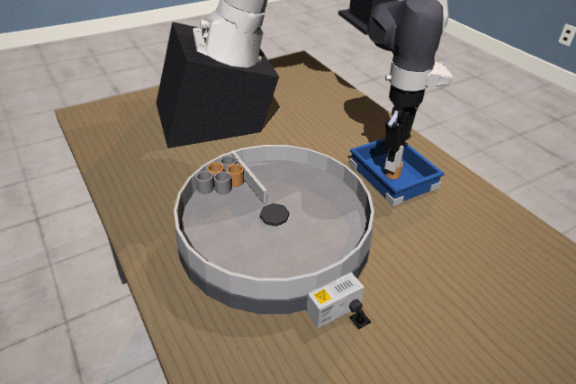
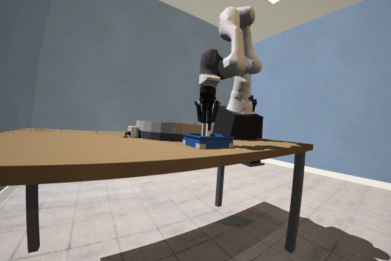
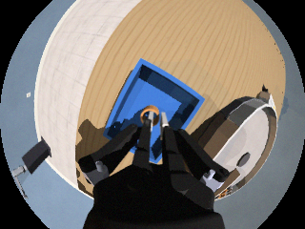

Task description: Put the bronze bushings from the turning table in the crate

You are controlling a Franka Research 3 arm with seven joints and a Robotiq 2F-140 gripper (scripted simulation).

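My hand is 50 mm above the blue crate, 10 mm to the right of it and 10 mm past it. Also, from my hand: grey turning table (350 mm to the right, 60 mm ahead, 20 mm below).
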